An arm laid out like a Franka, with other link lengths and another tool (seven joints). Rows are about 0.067 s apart.
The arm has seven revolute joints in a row. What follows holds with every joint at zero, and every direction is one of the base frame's. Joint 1 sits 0.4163 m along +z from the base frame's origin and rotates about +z. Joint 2 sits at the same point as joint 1 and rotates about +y. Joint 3 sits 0.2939 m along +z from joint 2 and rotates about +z. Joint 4 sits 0.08 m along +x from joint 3 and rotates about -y. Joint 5 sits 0.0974 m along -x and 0.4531 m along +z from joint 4 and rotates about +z. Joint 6 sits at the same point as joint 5 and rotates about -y. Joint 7 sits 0.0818 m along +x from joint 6 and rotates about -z. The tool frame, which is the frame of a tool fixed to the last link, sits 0.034 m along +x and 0.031 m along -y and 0.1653 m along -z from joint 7; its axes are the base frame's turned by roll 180, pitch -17.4 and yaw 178.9 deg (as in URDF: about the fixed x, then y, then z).
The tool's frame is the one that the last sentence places.
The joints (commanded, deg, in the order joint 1, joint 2, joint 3, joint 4, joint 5, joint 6, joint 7), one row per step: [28.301, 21.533, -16.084, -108.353, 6.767, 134.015, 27.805]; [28.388, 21.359, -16.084, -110.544, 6.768, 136.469, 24.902]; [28.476, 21.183, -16.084, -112.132, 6.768, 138.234, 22.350]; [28.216, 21.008, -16.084, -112.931, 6.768, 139.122, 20.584]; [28.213, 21.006, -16.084, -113.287, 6.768, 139.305, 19.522]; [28.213, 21.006, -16.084, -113.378, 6.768, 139.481, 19.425]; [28.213, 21.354, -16.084, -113.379, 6.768, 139.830, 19.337]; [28.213, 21.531, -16.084, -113.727, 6.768, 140.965, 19.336]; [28.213, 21.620, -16.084, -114.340, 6.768, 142.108, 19.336]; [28.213, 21.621, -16.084, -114.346, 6.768, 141.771, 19.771]
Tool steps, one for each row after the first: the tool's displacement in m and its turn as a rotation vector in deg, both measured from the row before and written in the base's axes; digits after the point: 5 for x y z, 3 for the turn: [-0.00483, -0.00178, -0.01268, -0.309, -0.467, 2.781]; [-0.00353, -0.00074, -0.00842, -0.268, -0.370, 2.489]; [-0.00081, -0.00366, -0.00316, -0.154, -0.263, 1.428]; [-0.00115, -0.00032, -0.00269, -0.167, 0.159, 1.020]; [-0.00007, -0.00010, -0.00043, -0.005, -0.086, 0.090]; [0.00018, -0.00024, -0.00323, -0.123, -0.038, 0.093]; [0.00026, -0.00060, -0.00269, 0.004, -0.629, -0.015]; [-0.00133, -0.00116, -0.00397, -0.014, -0.458, -0.042]; [-0.00120, -0.00037, -0.00082, 0.003, 0.340, -0.439]
